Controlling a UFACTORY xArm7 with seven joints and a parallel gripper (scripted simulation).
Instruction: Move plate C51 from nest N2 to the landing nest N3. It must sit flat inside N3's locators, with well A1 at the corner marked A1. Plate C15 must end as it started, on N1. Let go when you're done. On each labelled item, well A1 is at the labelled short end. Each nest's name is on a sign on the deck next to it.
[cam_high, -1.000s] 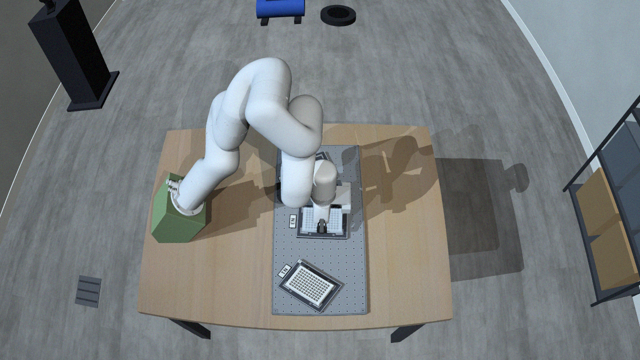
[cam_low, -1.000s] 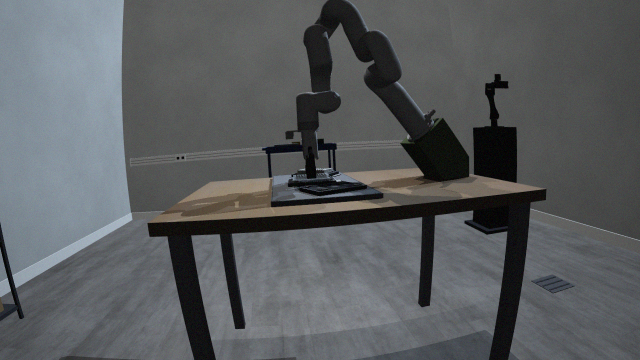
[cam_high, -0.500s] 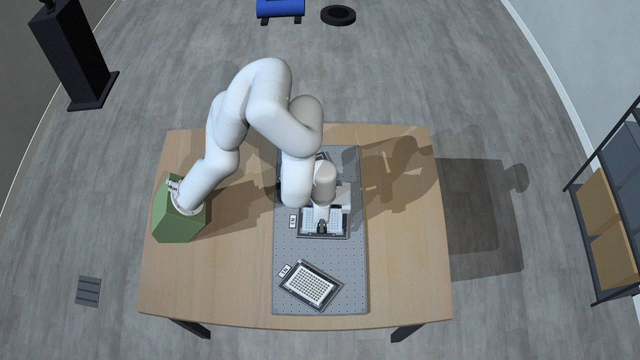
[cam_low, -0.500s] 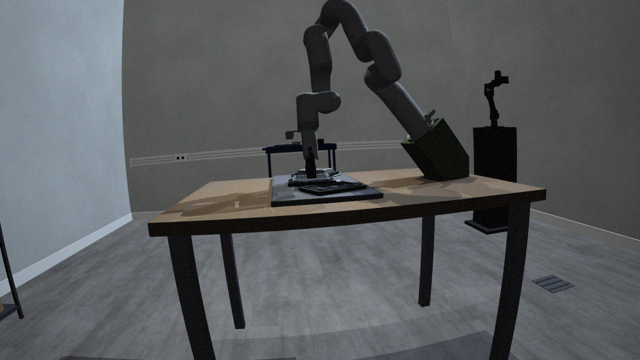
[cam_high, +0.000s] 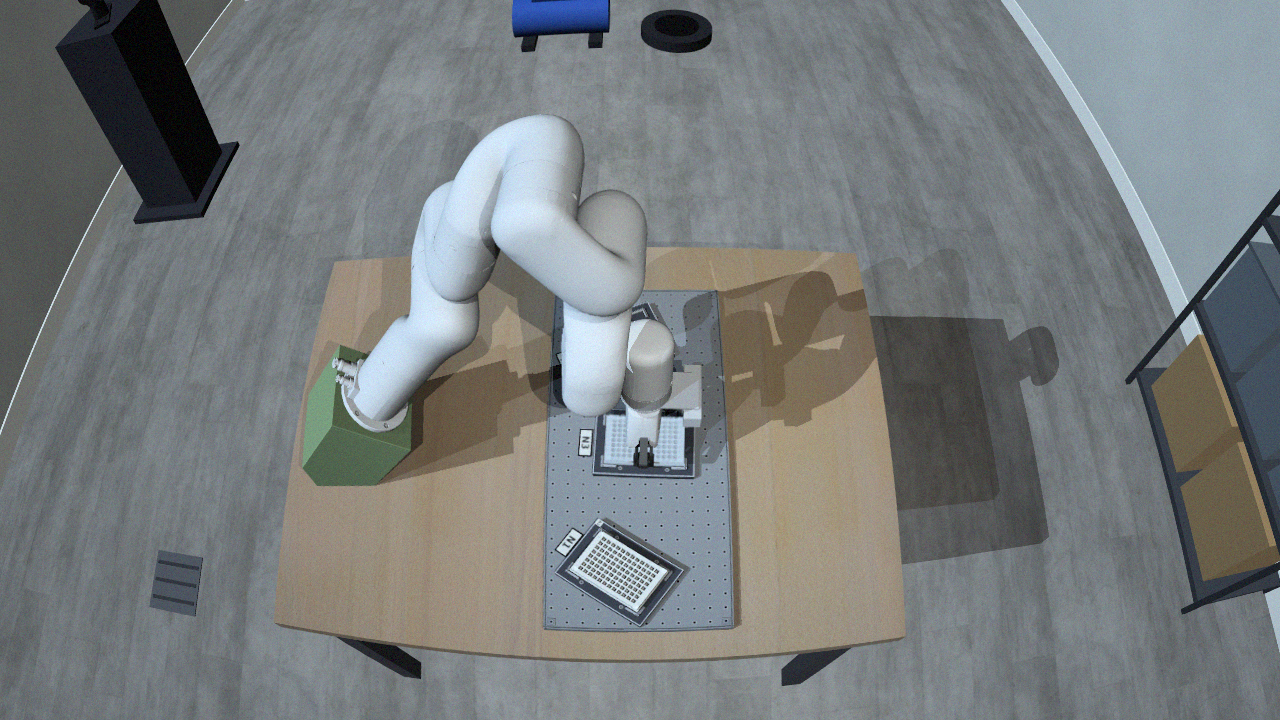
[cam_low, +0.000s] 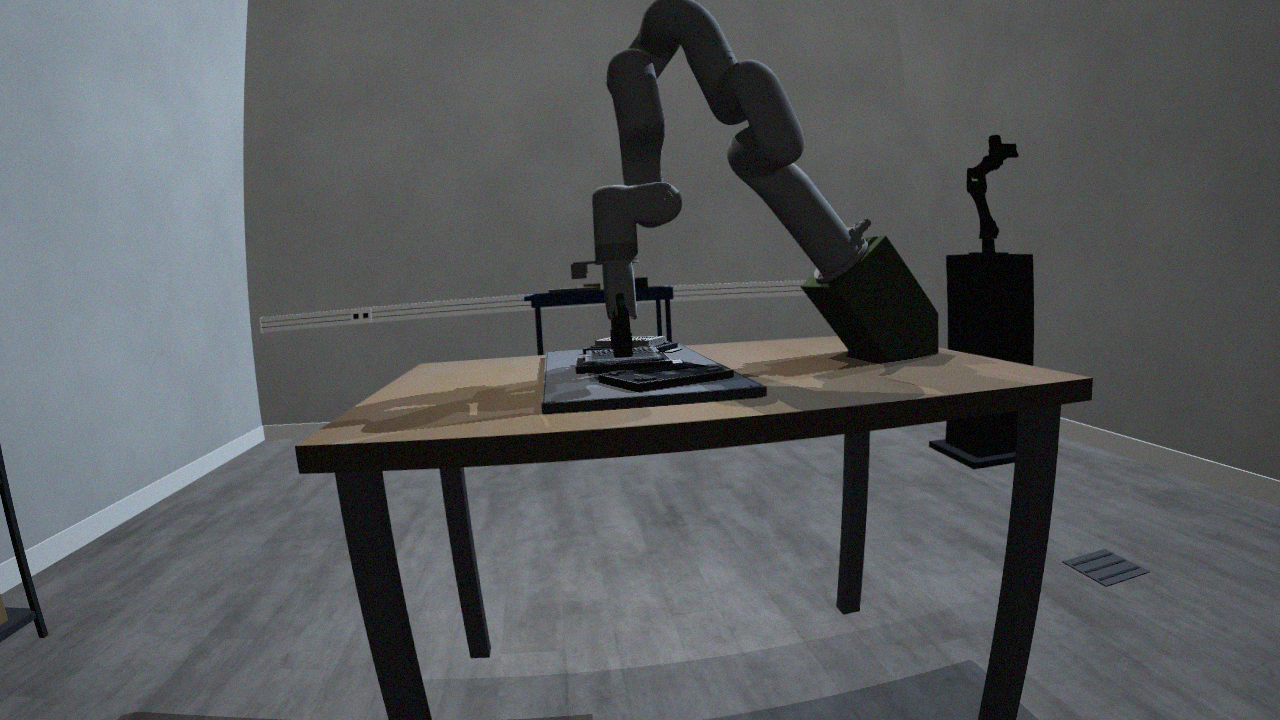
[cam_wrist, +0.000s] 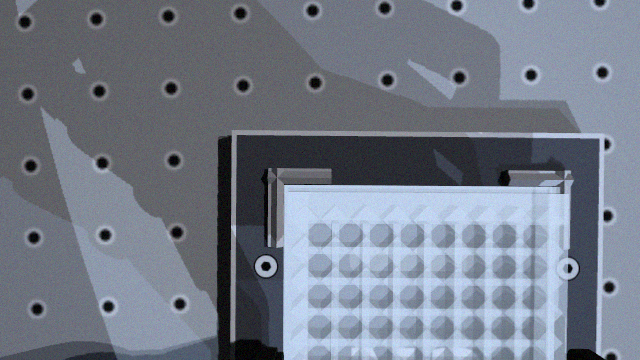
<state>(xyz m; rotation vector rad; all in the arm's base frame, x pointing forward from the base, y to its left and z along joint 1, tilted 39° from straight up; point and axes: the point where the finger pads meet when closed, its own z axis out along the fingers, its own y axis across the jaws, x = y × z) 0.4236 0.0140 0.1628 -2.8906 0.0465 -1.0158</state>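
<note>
The plate lies 10 mm below my hand. Also, from my hand: nest N1: 30 mm behind, 230 mm to the right, 20 mm below; nest N2: 50 mm behind, 190 mm to the left, 20 mm below; nest N3 base: 20 mm below.
</note>
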